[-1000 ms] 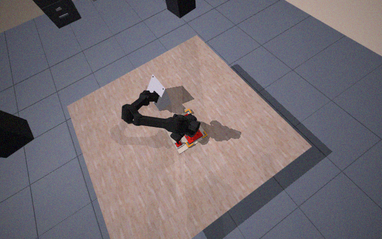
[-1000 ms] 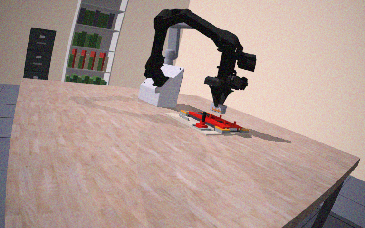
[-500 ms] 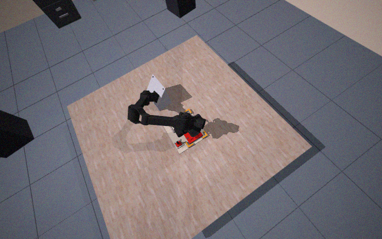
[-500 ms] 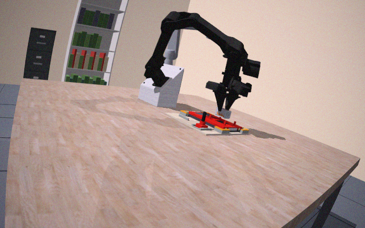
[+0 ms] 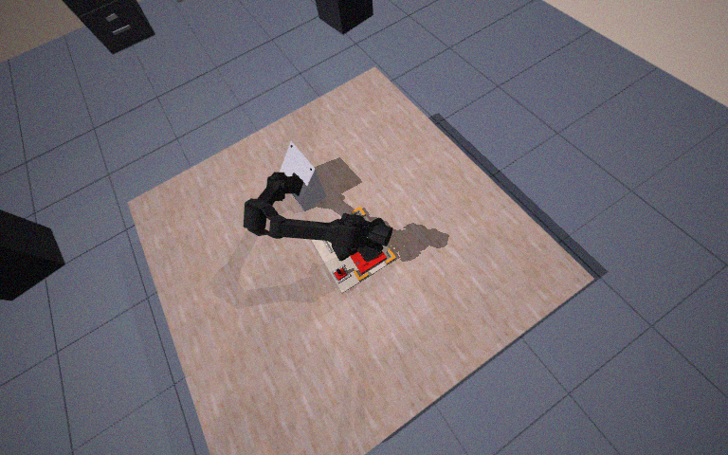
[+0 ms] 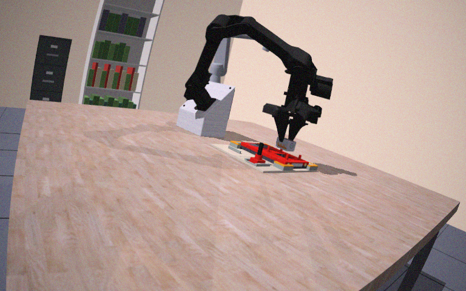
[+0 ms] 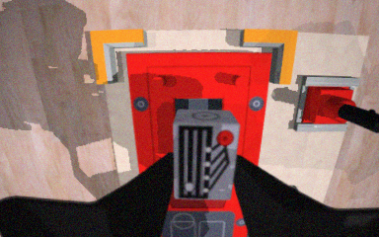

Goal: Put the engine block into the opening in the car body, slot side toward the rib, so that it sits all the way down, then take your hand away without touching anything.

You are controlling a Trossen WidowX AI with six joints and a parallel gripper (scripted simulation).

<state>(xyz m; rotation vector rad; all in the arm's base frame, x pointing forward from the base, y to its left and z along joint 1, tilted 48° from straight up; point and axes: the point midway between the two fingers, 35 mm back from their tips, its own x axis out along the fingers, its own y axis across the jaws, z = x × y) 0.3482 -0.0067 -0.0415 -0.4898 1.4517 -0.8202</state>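
Right now the engine block is 1 cm below my gripper tip.
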